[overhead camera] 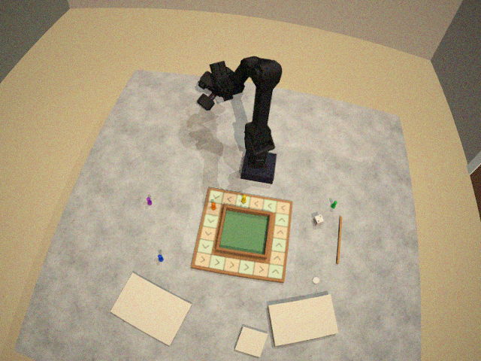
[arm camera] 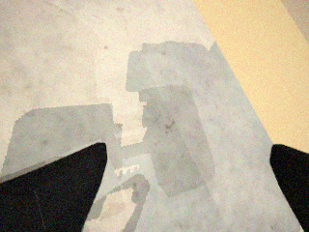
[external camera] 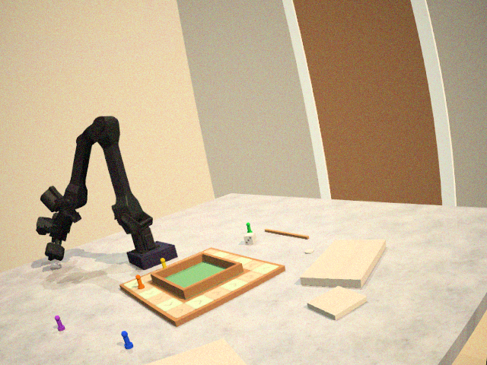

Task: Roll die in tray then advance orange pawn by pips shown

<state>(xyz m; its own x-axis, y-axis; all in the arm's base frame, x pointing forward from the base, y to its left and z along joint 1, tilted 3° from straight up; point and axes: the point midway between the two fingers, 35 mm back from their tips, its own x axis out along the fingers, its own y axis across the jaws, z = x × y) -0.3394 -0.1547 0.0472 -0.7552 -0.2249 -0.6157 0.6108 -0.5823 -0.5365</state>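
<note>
My gripper tip is 52 cm short of the purple pawn, 21 cm to the left of it and 3 cm above it. Round my gripper tip: orange pawn 54 cm ahead, 1 cm to the left, 2 cm below; then green tray 63 cm ahead, 11 cm to the left, 4 cm below; then yellow pawn 51 cm ahead, 11 cm to the left, 2 cm below.
</note>
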